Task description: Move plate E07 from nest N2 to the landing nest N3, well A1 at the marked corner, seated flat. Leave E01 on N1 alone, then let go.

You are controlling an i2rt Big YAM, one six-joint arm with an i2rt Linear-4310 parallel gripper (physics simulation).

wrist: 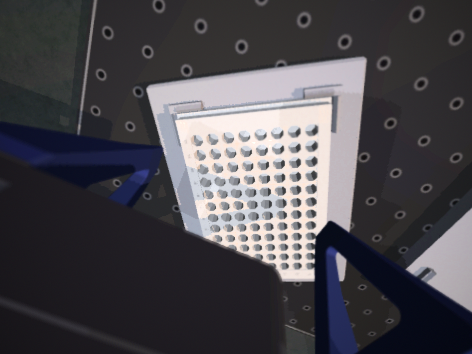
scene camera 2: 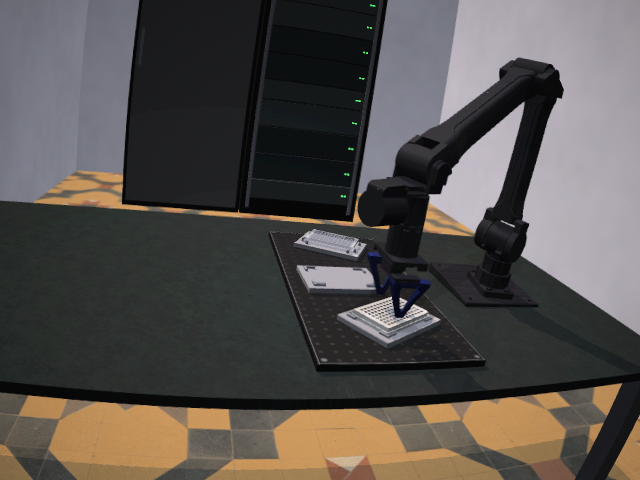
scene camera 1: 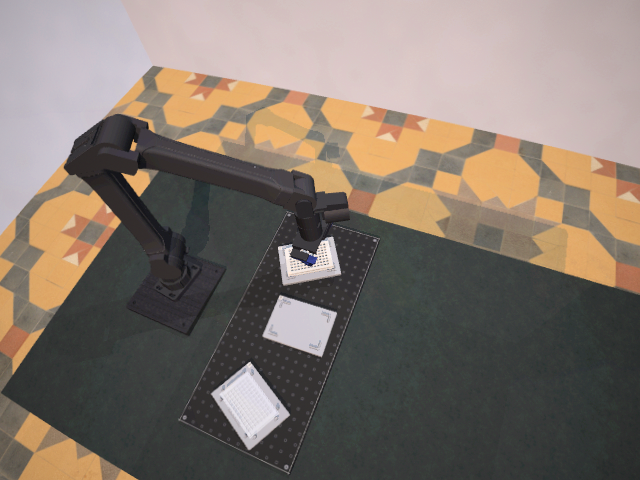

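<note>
A cream well plate (scene camera 1: pixel 325 260) (scene camera 2: pixel 374 313) (wrist: pixel 255 120) lies on a light grey nest (scene camera 1: pixel 285 279) (scene camera 2: pixel 355 327) (wrist: pixel 350 150) at one end of the perforated board. The empty nest (scene camera 1: pixel 299 325) (scene camera 2: pixel 336 280) (wrist: pixel 450 255) is in the middle, with raised corner guides. A clear-white plate (scene camera 1: pixel 248 403) (scene camera 2: pixel 330 240) lies on a turned nest (scene camera 1: pixel 221 396) (scene camera 2: pixel 321 250) at the other end. Labels and the A1 corner are unreadable. My gripper (scene camera 1: pixel 305 256) (scene camera 2: pixel 389 303) (wrist: pixel 244 195) is open and empty, blue fingers wide apart, close above the cream plate; contact is unclear. In the wrist view a dark gripper part hides the plate's lower left.
The perforated board (scene camera 1: pixel 356 253) (scene camera 2: pixel 330 352) (wrist: pixel 250 25) carries the three nests on a dark table (scene camera 1: pixel 465 361) (scene camera 2: pixel 155 310). The arm's base plate (scene camera 1: pixel 139 304) (scene camera 2: pixel 454 284) stands beside the board. A dark server cabinet (scene camera 2: pixel 191 113) stands behind the table.
</note>
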